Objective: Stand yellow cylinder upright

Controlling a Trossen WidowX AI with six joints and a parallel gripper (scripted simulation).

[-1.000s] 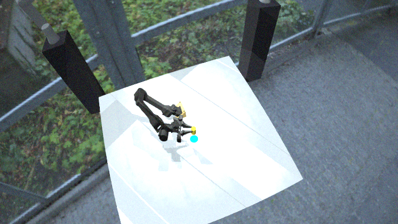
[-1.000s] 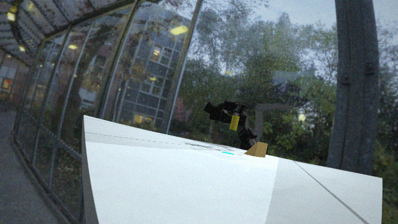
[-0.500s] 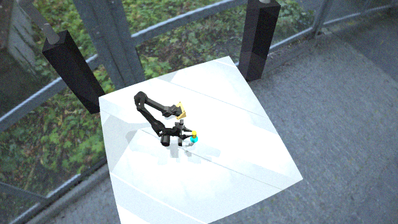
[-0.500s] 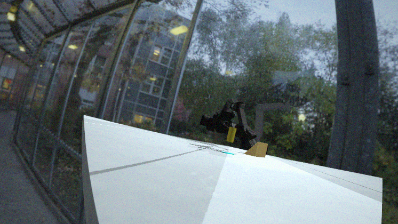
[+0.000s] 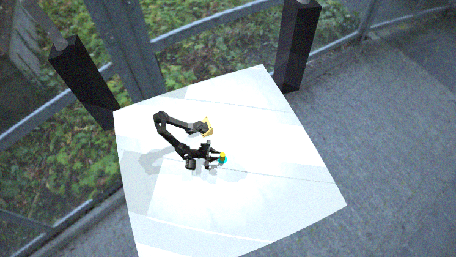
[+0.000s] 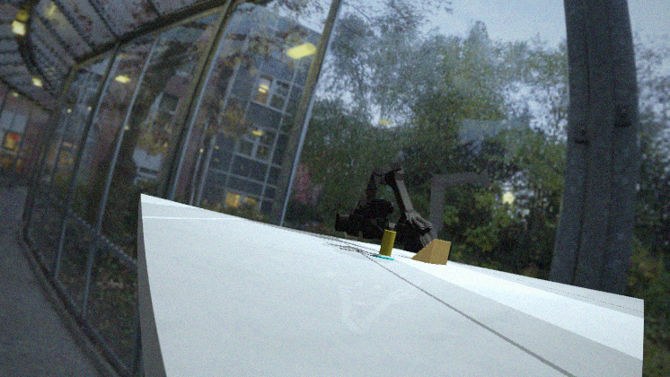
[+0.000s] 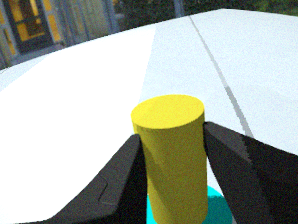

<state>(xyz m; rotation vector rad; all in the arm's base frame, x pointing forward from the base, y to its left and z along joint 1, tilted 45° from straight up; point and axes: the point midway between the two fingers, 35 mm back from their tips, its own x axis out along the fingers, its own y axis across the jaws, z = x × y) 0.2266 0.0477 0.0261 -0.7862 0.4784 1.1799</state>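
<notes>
Right now my gripper tip is 6 cm above the cyan circle. Also, from my gripper tip: yellow tall cylinder 2 cm below.
</notes>
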